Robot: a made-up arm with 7 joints.
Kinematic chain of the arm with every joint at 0, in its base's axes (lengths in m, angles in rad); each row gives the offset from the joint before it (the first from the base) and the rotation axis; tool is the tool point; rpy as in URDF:
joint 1: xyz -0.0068 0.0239 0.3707 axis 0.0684 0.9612 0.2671
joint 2: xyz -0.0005 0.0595 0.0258 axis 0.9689 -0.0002 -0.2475
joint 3: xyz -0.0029 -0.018 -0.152 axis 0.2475 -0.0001 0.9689
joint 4: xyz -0.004 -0.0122 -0.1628 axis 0.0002 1 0
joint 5: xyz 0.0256 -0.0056 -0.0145 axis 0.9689 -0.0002 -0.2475
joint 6: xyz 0.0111 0.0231 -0.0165 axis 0.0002 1 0
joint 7: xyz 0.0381 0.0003 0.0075 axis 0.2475 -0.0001 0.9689
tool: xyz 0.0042 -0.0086 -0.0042 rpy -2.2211 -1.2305 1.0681
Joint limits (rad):
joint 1: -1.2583..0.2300
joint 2: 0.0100..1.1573
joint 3: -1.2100..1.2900
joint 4: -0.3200..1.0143
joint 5: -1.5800..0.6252
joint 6: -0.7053..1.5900
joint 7: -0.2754..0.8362
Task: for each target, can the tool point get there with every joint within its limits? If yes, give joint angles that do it. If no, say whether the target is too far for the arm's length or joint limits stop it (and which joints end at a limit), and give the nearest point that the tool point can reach.
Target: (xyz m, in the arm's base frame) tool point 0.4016 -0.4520 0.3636
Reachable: no: too far | nearest point 0.2823 -0.1179 0.2759 | short by 0.365 m
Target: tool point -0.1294 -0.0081 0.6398
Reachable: no: joint limits stop it (at a limit: joint 1, joint 2, joint 4, joint 5, joint 7) | nearest point 0.1544 0.3035 0.4640 | short by 0.457 m
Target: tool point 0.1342 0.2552 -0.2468
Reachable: no: too far | nearest point 0.0802 0.1881 0.0040 | short by 0.265 m
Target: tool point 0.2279 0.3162 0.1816
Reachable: yes | joints -0.6510 0.7531 0.4659 0.8680 -1.2105 -0.1851 -0.0208
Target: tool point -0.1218 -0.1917 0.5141
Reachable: no: joint limits stop it (at a limit: joint 1, joint 2, joint 4, joint 5, joint 7) | nearest point 0.1991 -0.0884 0.2751 | short by 0.413 m
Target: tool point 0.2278 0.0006 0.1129
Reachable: yes | joints -0.6913 0.1299 -0.6894 0.3110 -0.9893 -0.2052 0.2057
